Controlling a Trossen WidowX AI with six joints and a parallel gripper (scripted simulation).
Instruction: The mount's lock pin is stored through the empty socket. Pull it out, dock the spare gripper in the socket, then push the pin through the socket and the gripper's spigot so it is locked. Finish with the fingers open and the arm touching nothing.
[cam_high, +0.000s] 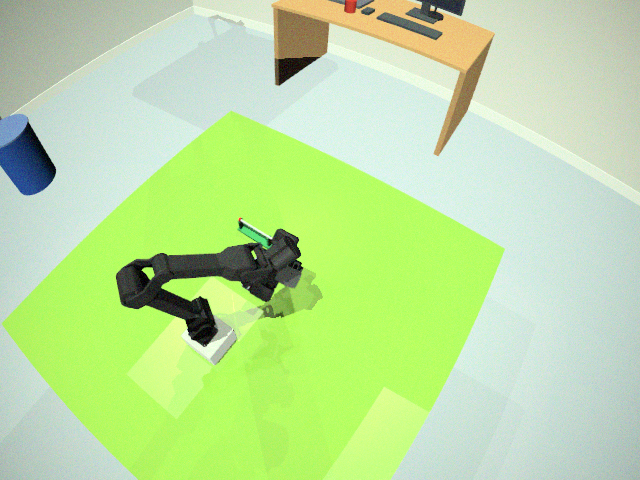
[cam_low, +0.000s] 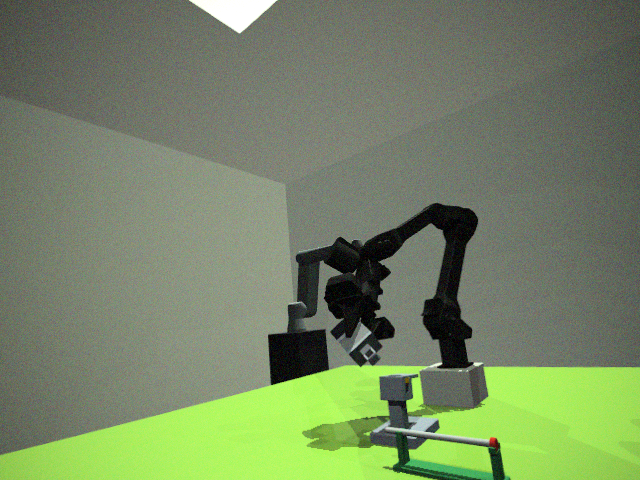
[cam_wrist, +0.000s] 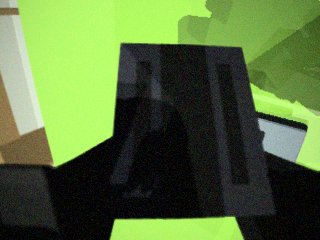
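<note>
Now: the green rack 19 cm to the left of my gripper tip, 13 cm below it and 10 cm ahead of it. The rest, counted from my gripper tip: spare gripper: 1 cm to the left; then mount: 10 cm below, 8 cm to the left, 1 cm behind.
</note>
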